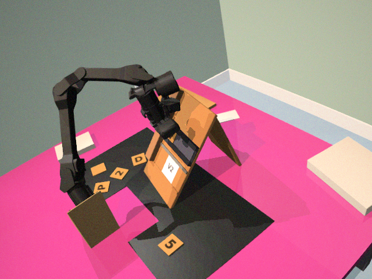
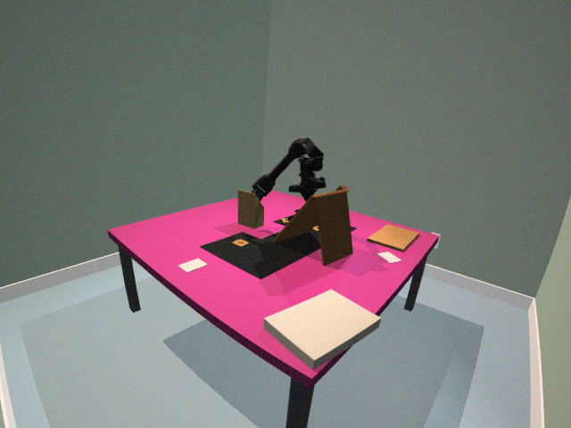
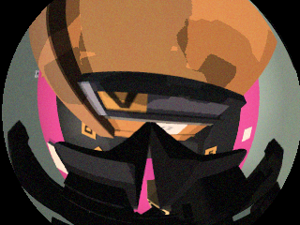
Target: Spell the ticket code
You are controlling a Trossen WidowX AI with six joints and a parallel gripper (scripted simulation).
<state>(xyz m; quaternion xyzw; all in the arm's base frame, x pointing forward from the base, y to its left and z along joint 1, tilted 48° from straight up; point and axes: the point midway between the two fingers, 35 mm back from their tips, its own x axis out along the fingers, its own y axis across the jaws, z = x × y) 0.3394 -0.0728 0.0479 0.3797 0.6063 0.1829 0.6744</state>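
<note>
Now: gripper tip 40 mm past the white ticket, 30 mm to the left of it and 100 mm above it. The rest, counted from my gripper tip: white block: 210 mm behind, 530 mm to the left, 170 mm below; then orange flat panel: 330 mm ahead, 380 mm to the left, 180 mm below; then black mat: 140 mm behind, 180 mm below.
</note>
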